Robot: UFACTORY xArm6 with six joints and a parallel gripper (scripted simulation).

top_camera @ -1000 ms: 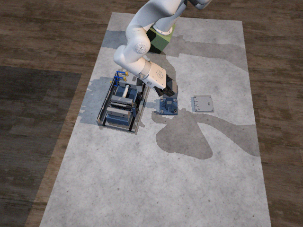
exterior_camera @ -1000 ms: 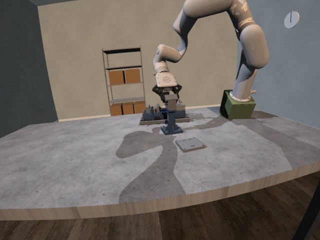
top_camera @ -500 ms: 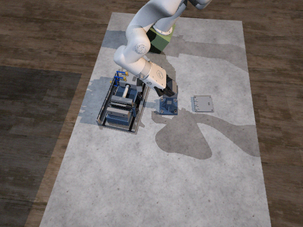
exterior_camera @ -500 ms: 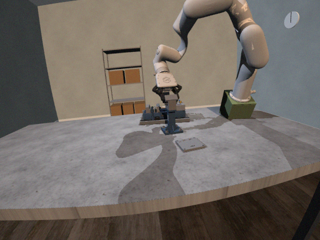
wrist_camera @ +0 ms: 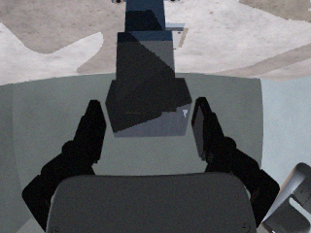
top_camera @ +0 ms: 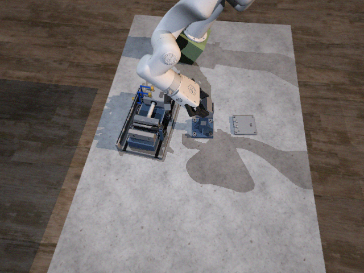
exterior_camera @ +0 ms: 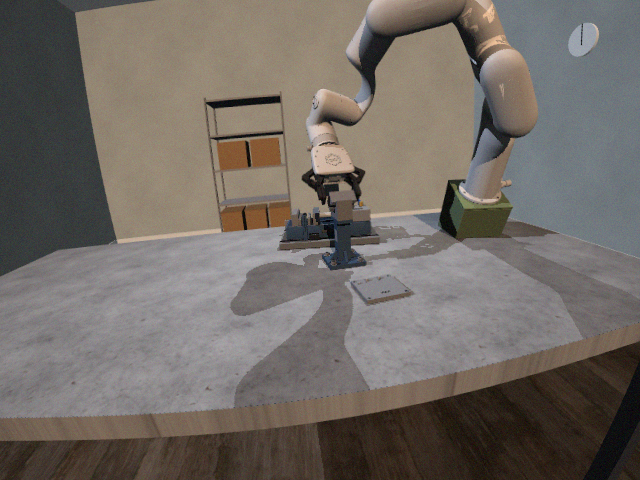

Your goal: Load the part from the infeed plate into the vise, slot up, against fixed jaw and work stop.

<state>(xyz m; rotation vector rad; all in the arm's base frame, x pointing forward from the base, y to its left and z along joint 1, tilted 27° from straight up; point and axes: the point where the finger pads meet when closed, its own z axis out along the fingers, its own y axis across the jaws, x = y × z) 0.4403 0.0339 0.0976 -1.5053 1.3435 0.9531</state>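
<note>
My hand is 2 cm above the part and 1 cm to the right of it. Round my hand: air cylinder rod 21 cm to the right, 9 cm below, 1 cm behind; then air cylinder 20 cm to the right, 9 cm below, 9 cm behind; then blue vise body 21 cm to the right, 13 cm below.
</note>
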